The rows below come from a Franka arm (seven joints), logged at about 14 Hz.
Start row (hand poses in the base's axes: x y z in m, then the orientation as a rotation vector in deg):
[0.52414 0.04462 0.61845 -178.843 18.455 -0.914]
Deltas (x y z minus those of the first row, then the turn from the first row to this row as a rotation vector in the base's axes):
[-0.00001 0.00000 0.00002 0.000 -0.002 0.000]
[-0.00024 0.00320 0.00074 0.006 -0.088 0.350]
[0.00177 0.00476 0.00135 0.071 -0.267 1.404]
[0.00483 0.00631 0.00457 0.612 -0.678 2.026]
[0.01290 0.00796 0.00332 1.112 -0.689 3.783]
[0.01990 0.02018 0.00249 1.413 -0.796 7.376]
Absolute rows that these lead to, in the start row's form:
[0.52413 0.04462 0.61847 -178.843 18.455 -0.917]
[0.52390 0.04782 0.61919 -178.881 17.907 -1.049]
[0.52591 0.04938 0.61980 -178.948 16.253 -1.314]
[0.52897 0.05093 0.62302 -178.448 15.235 -1.861]
[0.53704 0.05258 0.62177 -178.155 12.465 -1.787]
[0.54404 0.06480 0.62094 -178.130 6.863 -1.889]

